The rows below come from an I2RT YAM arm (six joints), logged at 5 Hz.
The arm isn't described. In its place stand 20 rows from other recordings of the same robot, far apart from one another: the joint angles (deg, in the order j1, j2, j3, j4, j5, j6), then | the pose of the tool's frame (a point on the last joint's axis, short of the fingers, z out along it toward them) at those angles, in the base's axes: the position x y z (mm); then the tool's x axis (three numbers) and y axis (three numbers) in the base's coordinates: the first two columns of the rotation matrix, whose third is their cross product.
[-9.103 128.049 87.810 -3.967 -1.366 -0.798] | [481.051 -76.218 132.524 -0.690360 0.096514 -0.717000 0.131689 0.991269 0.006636]
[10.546 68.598 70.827 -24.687 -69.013 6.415] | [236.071 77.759 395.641 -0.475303 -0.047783 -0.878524 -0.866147 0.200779 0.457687]
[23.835 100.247 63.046 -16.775 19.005 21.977] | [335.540 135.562 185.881 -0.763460 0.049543 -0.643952 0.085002 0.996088 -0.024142]
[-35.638 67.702 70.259 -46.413 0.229 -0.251] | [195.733 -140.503 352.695 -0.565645 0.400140 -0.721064 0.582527 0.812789 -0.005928]
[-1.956 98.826 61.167 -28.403 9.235 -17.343] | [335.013 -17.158 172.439 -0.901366 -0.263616 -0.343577 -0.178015 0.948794 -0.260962]
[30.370 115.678 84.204 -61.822 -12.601 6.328] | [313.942 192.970 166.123 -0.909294 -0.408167 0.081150 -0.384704 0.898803 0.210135]
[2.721 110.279 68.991 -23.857 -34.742 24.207] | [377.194 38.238 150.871 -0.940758 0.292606 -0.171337 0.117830 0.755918 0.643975]
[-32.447 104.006 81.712 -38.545 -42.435 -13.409] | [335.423 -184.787 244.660 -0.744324 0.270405 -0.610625 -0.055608 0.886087 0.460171]
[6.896 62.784 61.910 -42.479 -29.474 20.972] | [217.785 43.984 332.453 -0.800914 0.216996 -0.558076 -0.185334 0.796417 0.575649]
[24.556 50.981 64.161 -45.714 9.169 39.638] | [157.594 65.769 374.197 -0.560474 0.436324 -0.703911 0.090203 0.877063 0.471831]
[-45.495 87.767 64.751 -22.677 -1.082 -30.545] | [235.460 -238.604 258.307 -0.789701 0.078579 -0.608439 0.351217 0.871066 -0.343352]
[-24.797 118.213 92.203 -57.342 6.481 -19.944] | [365.034 -173.073 183.984 -0.993809 0.085797 -0.070584 0.095313 0.984848 -0.144880]
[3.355 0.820 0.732 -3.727 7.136 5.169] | [110.268 2.035 169.629 -0.060235 0.086018 -0.994471 0.071385 0.994100 0.081662]
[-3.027 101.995 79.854 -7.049 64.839 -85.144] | [399.965 -53.417 291.504 -0.849837 -0.379289 0.365946 -0.416582 0.058070 -0.907242]
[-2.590 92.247 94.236 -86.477 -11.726 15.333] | [283.614 -5.587 337.412 -0.952422 0.302258 -0.039143 0.286800 0.932271 0.220491]
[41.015 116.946 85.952 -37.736 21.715 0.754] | [325.089 265.289 174.332 -0.709769 -0.601117 -0.367269 -0.499116 0.797054 -0.339983]
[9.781 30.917 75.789 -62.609 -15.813 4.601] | [25.859 14.302 431.539 -0.332881 0.020934 -0.942736 -0.393793 0.905316 0.159152]
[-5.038 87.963 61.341 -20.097 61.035 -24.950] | [315.111 -59.047 254.766 -0.927493 -0.123308 -0.352918 0.274398 0.416594 -0.866692]
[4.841 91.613 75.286 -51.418 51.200 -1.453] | [317.106 -0.987 276.971 -0.928026 -0.094543 -0.360318 0.217764 0.647088 -0.730655]
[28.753 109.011 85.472 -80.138 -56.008 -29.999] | [277.191 185.759 229.022 -0.689193 -0.696994 -0.198018 -0.509969 0.272461 0.815902]
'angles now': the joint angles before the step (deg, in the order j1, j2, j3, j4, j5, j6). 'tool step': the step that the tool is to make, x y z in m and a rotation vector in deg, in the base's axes. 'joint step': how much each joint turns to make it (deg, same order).
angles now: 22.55, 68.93, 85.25, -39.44, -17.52, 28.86
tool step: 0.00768, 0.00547, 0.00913, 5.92, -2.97, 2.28
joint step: 0.00, 0.91, 0.00, 7.08, -3.63, 3.48
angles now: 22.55, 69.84, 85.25, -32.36, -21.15, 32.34
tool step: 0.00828, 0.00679, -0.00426, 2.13, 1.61, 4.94
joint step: 0.00, 1.82, 0.00, 1.60, -5.49, 1.12
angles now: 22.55, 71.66, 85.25, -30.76, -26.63, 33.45
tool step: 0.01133, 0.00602, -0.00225, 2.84, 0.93, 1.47
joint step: -0.01, 1.98, 0.00, 3.50, -2.26, 2.76
